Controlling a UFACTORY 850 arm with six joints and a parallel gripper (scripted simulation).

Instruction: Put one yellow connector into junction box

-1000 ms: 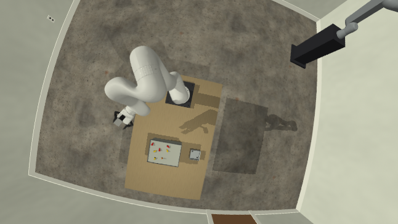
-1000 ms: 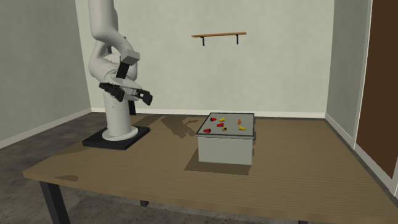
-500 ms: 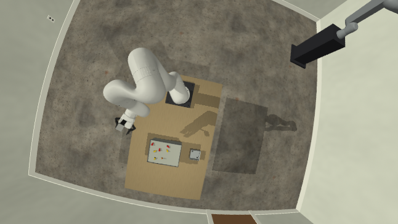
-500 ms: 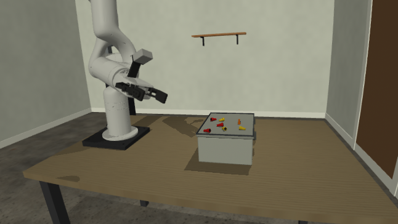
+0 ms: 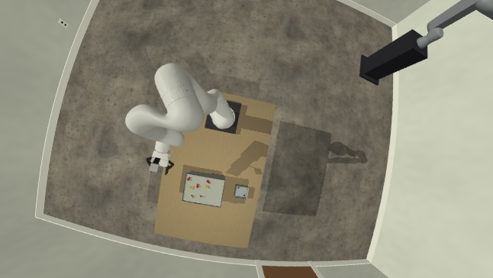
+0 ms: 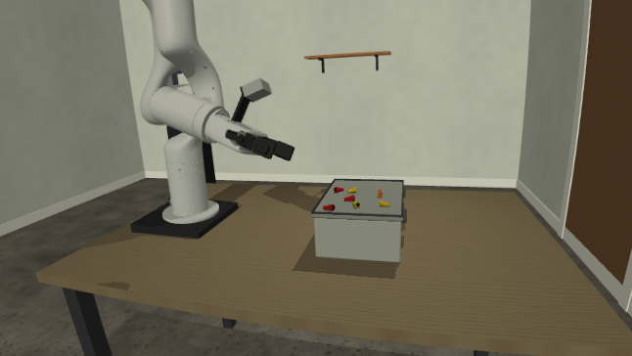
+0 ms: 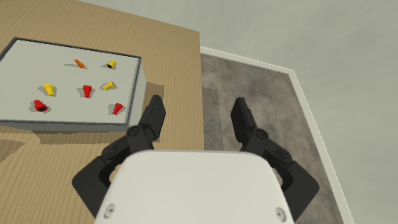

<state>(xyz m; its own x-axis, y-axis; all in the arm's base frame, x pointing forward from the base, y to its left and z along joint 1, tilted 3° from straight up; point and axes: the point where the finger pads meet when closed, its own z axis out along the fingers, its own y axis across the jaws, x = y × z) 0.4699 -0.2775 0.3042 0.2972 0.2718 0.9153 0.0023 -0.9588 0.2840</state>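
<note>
Now: hand 160 mm short of the orange connector, 280 mm to the right of it and 170 mm above it. The rest, counted from my hand: grey tool case: 110 mm ahead, 290 mm to the left, 210 mm below.
</note>
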